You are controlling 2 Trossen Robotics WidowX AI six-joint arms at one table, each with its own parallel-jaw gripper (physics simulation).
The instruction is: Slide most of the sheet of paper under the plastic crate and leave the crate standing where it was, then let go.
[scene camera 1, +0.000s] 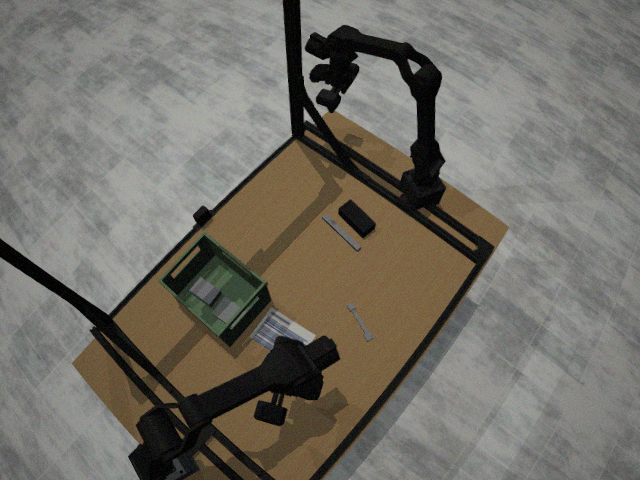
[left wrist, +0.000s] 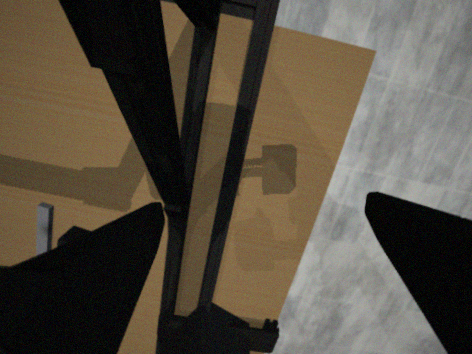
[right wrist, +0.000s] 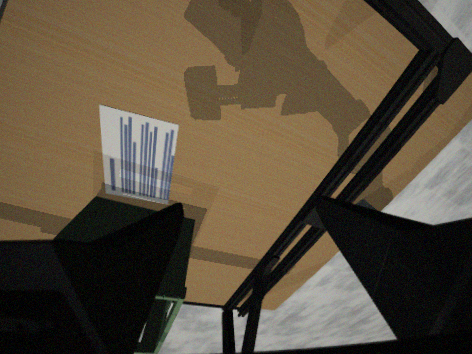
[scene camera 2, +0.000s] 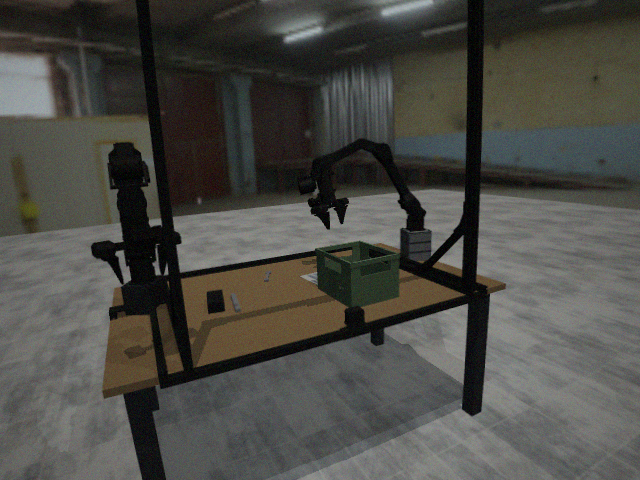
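The green plastic crate stands upright with two grey blocks inside. The white sheet of paper with blue bars lies flat beside it. In the right wrist view its near edge is close to the crate's base, with most of the sheet in the open. My right gripper is open and empty, high above the table; its arm covers part of the paper in scene camera 1. My left gripper is open and empty, far from crate and paper.
A black box lies beside a grey bar. A small grey wrench-like tool lies farther off. Black frame posts rise at the table's sides; a black block sits on an edge rail.
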